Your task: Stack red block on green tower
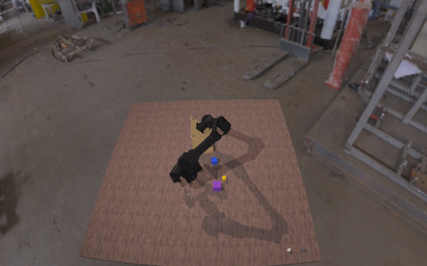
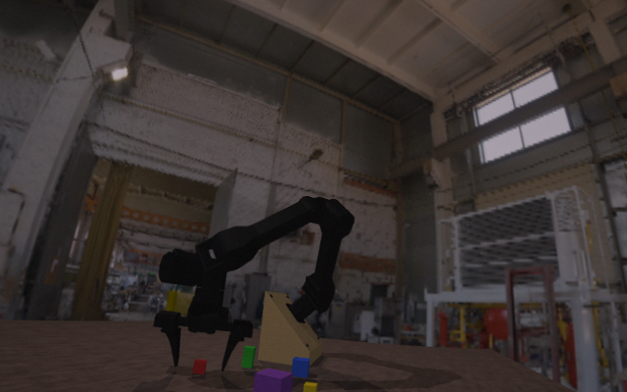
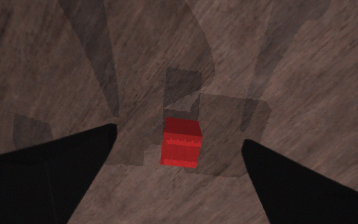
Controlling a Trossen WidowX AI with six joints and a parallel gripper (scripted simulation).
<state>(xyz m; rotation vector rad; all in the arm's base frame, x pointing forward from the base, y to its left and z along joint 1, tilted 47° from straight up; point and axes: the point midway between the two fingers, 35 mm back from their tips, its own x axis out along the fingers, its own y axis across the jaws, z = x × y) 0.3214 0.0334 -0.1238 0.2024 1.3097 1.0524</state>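
Right now the red block is right at my gripper tip. From my gripper tip the other things lie so: purple block: 6 cm ahead, 18 cm to the left, 2 cm above; then blue block: 13 cm behind, 16 cm to the left, 1 cm above; then small yellow block: 22 cm to the left.
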